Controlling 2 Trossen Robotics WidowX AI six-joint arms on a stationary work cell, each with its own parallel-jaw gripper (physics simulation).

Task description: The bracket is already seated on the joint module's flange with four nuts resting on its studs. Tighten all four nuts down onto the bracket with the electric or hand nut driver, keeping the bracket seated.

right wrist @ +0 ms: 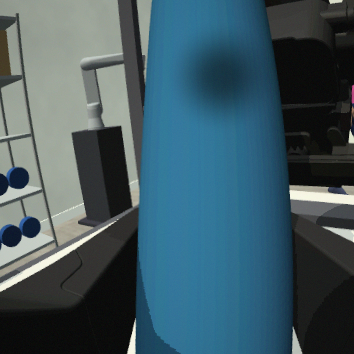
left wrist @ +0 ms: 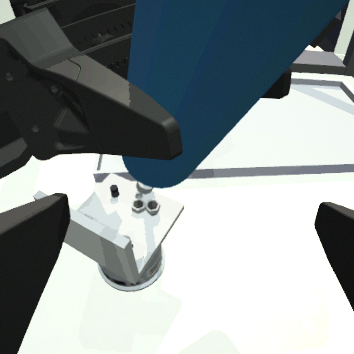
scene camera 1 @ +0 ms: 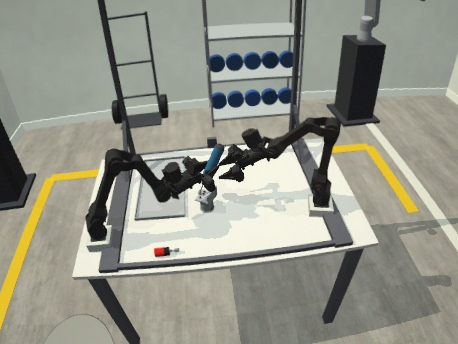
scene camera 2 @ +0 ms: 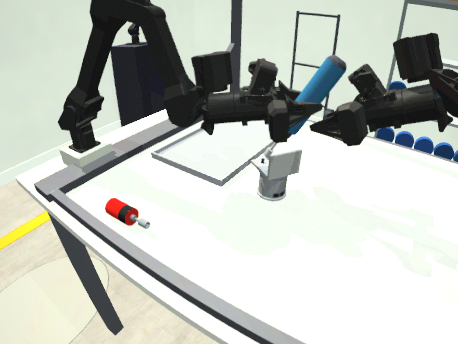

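Pixels of known places: left gripper, between the fingertips: (right wrist: 245,294) (left wrist: 197,211) (scene camera 1: 218,171) (scene camera 2: 319,122); right gripper, between the fingertips: (right wrist: 207,219) (left wrist: 239,108) (scene camera 1: 215,163) (scene camera 2: 319,102); left arm's base, origin of its link: (scene camera 1: 321,202); right arm's base, origin of its link: (scene camera 1: 98,235) (scene camera 2: 84,145).
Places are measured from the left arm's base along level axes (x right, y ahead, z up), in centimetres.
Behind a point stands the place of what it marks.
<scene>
The grey joint module (scene camera 2: 273,186) @(x -4.9, y 46.8, z -0.6 cm) stands mid-table with the pale bracket (scene camera 2: 283,162) @(x -4.5, y 45.5, z 5.2 cm) on its flange. My right gripper (scene camera 2: 290,116) is shut on the blue electric nut driver (scene camera 2: 318,89) @(x 1.4, y 43.9, z 18.3 cm), which is tilted, with its silver socket tip (left wrist: 144,188) @(x -1.2, y 50.5, z 4.2 cm) down on the bracket's top face. Two nuts (left wrist: 145,207) @(x -0.9, y 49.4, z 3.5 cm) sit side by side just in front of the tip, and a dark stud (left wrist: 114,190) @(x -3.6, y 50.7, z 3.3 cm) stands to the left. My left gripper (scene camera 2: 325,127) @(x 2.9, y 43.6, z 11.8 cm) is open and empty, hovering beside the driver. The driver fills the right wrist view (right wrist: 214,175) @(x 1.5, y 46.9, z 17.7 cm).
The red hand nut driver (scene camera 2: 123,212) @(x -30.3, y 59.5, z -0.9 cm) lies near the table's front edge. A shallow grey tray (scene camera 2: 210,155) @(x -2.4, y 68.7, z -3.6 cm) lies behind the module. Dark rails (scene camera 1: 229,255) @(x -29.0, y 35.8, z -2.0 cm) border the table. A shelf with blue discs (scene camera 1: 251,77) stands beyond.
</scene>
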